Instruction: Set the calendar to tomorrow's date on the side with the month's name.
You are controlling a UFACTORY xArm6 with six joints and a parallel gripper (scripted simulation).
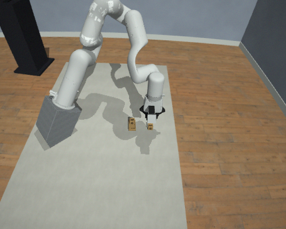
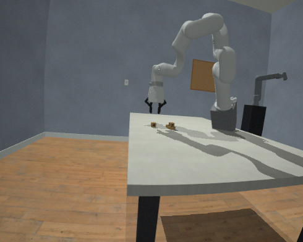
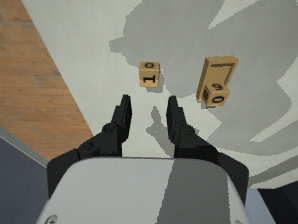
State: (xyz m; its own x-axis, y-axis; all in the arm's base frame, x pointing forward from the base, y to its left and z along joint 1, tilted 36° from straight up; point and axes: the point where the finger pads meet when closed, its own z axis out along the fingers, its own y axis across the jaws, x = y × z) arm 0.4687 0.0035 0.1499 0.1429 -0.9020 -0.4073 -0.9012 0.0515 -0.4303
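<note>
Right now the wooden digit cube is 90 mm below my hand. Round my hand: wooden calendar tray 110 mm behind, 10 mm to the right, 100 mm below.
</note>
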